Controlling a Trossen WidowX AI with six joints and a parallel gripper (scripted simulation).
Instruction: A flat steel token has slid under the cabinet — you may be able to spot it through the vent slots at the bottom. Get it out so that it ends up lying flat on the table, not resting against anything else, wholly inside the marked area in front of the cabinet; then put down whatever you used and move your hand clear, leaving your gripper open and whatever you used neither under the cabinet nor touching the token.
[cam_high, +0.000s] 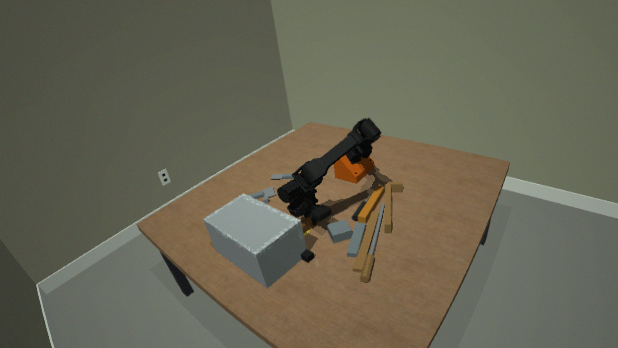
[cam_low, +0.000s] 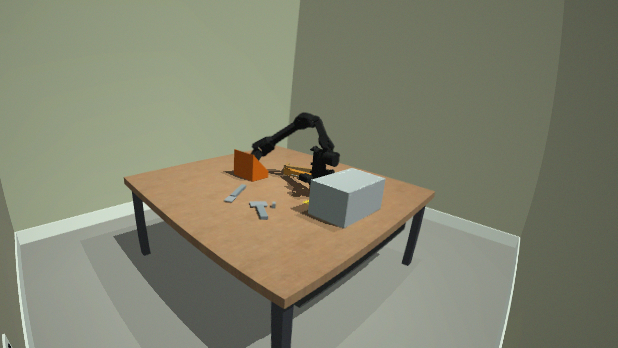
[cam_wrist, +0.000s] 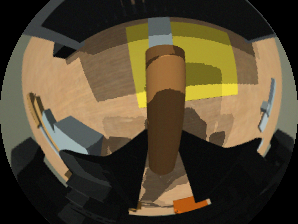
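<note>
Right now the orange bar is 220 mm behind my gripper tip, 110 mm to the left of it and 10 mm above it. From my gripper tip the other things lie so: grey block 130 mm to the left, 20 mm behind, 10 mm above; then wooden stick 220 mm to the left, 60 mm behind; then grey t-piece 340 mm to the right, 10 mm ahead.
</note>
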